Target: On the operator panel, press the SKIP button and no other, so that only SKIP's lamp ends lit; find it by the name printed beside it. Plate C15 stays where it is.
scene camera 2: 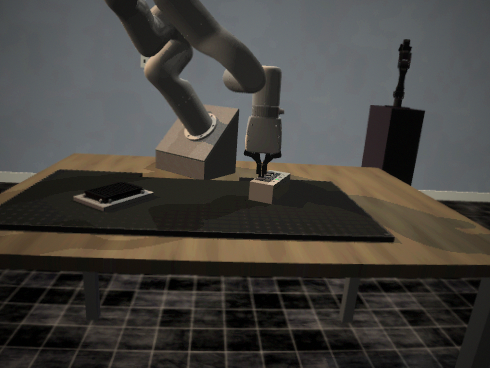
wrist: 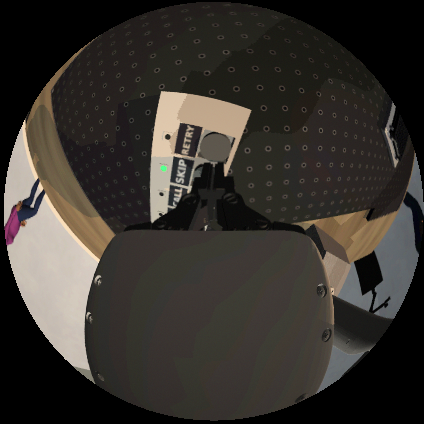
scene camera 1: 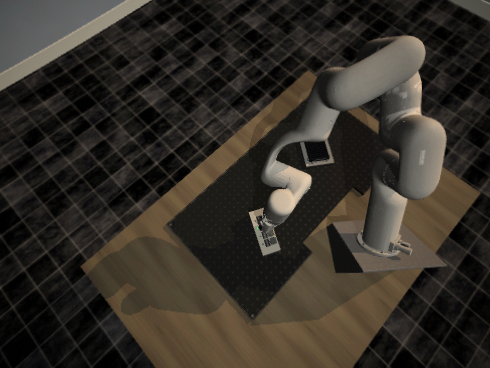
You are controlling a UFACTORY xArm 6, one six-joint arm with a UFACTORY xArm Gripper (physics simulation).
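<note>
The light operator panel stands on the dark perforated mat. My gripper is shut and empty, pointing down, its fingertips at the SKIP button, which they mostly hide; contact is too small to tell. The SKIP label is readable, and the SKIP lamp beside it glows green. The RETRY lamp and CALL lamp are dark. The RETRY button is uncovered. A black plate lies on a white base; no C15 marking is readable.
The dark mat lies on the wooden table. My arm's wedge-shaped base stands behind the panel in the second scene view. A dark pedestal with a small arm stands beyond the table.
</note>
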